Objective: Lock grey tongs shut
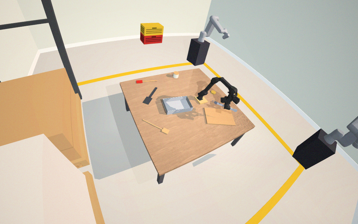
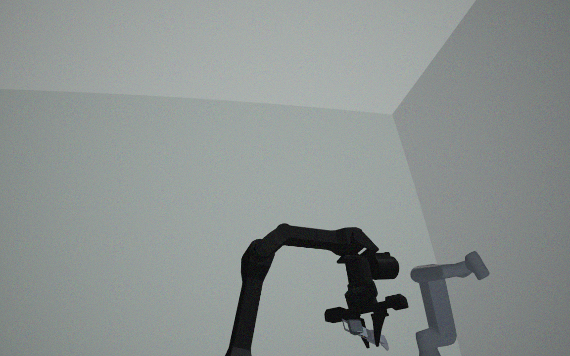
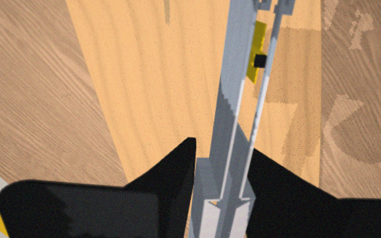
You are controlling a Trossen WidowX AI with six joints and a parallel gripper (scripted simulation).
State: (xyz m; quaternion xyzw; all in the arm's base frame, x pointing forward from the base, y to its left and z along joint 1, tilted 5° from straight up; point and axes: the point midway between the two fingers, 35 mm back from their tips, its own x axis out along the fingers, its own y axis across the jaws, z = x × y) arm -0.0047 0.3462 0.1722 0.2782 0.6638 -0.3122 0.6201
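The toothed tong arm is 20 mm above my gripper tip, 10 mm to the left of it and 10 mm behind it. The rest, counted from my gripper tip: yellow piece (40 mm to the right, 30 mm ahead, 30 mm above); then wooden board (150 mm below); then yellow disc (360 mm to the right, 270 mm behind, 150 mm below).
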